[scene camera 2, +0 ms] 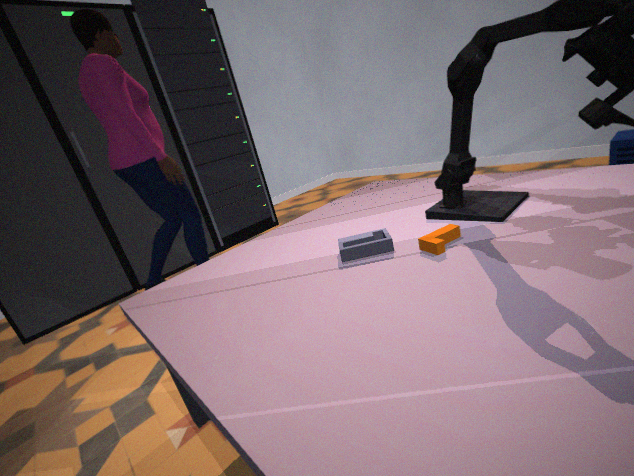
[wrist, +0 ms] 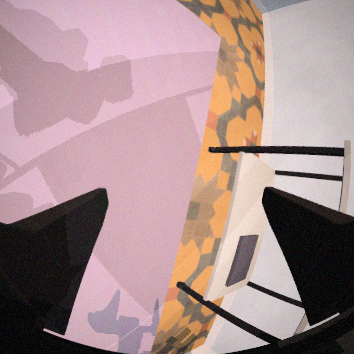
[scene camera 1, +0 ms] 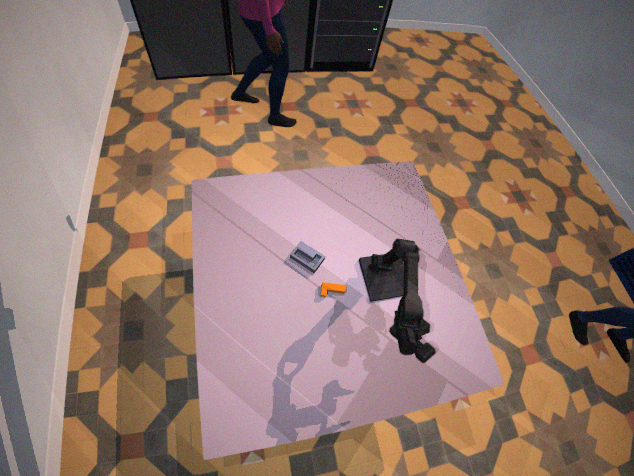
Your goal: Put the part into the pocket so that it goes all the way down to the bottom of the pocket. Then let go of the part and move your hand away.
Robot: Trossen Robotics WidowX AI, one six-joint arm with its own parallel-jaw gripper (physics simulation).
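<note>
The orange L-shaped part lies flat on the pink table, between the grey block and the arm's base. The grey block stands on the table with its recessed pocket facing up; the pocket looks empty. The part and block are apart. My gripper is open, with nothing between the fingers. It is raised above the table, well away from the part and block, toward the near right in scene camera 1. Neither part nor block shows in the wrist view.
The arm's black base plate stands right of the part. The pink table has edges above a patterned floor, and the arm's shadows cross it. A person in pink is by the dark cabinets.
</note>
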